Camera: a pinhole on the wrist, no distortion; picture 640 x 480 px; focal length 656.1 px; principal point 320.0 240.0 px. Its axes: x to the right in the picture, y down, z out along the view. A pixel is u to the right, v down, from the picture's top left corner.
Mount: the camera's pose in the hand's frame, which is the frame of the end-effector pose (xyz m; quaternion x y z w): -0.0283 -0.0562 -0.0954 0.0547 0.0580 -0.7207 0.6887
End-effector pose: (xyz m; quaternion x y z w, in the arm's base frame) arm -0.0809 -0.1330 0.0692 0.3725 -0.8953 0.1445 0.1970
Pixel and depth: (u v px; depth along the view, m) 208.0 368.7 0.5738
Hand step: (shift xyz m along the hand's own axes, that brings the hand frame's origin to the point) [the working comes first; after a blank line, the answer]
In the camera's frame: -0.0980 0.1126 0.5738

0.0892 -0.0558 0.4857
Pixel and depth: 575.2 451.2 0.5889
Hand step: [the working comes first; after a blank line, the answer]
In the camera's frame: 0.2291 0.1896 0.5889

0.1513 -0.3842 0.4481
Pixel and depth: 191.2 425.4 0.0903
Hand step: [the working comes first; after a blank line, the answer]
In the camera's frame: -0.0177 0.0255 0.0903

-0.0019 -0.0542 -0.0036
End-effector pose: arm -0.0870 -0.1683 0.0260 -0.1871 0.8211 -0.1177 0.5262
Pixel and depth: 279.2 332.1 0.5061
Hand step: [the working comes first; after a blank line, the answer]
In the camera's frame: -0.0315 0.0710 0.5061

0.0446 -0.1088 0.4087
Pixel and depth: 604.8 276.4 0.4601
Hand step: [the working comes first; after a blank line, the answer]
In the camera's frame: 0.1997 0.0255 0.4601

-0.0114 -0.3274 0.3269
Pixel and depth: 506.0 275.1 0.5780
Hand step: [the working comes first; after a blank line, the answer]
In the camera's frame: 0.1639 0.0309 0.5780

-0.0043 -0.3111 0.4490
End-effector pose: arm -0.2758 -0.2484 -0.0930 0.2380 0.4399 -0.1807 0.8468
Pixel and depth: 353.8 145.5 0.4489
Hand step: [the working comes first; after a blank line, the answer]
In the camera's frame: 0.0231 -0.0647 0.4489

-0.0935 -0.1475 0.3447
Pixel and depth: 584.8 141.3 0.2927
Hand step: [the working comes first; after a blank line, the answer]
In the camera's frame: 0.1181 -0.0440 0.2927

-0.0774 -0.2173 0.1752
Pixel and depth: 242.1 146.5 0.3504
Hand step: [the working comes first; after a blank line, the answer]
In the camera's frame: -0.0416 -0.0499 0.3504

-0.0759 -0.0686 0.2576
